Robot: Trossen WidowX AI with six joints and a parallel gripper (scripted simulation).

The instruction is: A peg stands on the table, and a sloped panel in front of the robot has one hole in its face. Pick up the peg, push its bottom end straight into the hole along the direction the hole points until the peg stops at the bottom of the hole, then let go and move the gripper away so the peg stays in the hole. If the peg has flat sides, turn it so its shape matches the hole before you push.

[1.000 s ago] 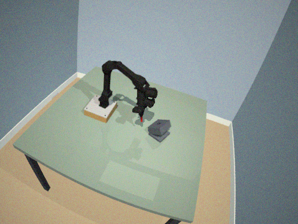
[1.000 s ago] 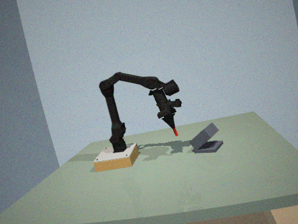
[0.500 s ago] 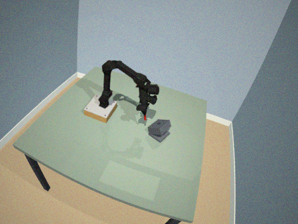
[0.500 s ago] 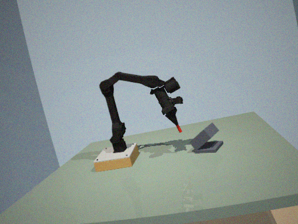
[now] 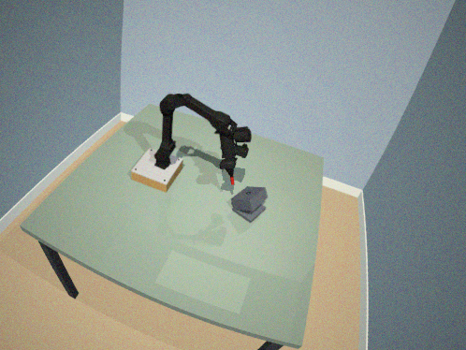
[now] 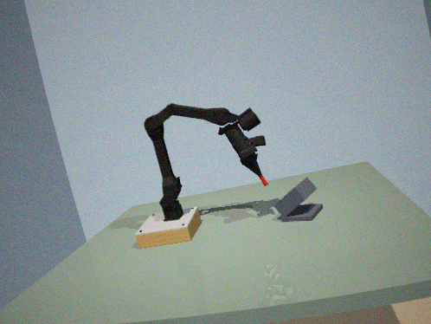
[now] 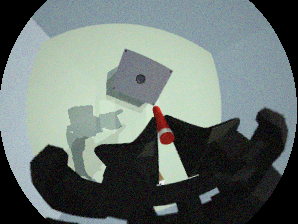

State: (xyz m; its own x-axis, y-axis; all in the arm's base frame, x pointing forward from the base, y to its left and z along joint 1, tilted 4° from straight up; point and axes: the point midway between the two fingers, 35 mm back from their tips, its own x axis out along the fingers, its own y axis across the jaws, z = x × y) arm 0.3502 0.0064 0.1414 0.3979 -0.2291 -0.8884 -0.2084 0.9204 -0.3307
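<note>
The grey sloped panel lies 10 cm below my gripper tip, 10 cm ahead of it and 2 cm to the left of it. The rest, counted from my gripper tip: red peg 2 cm above, 1 cm behind.
</note>
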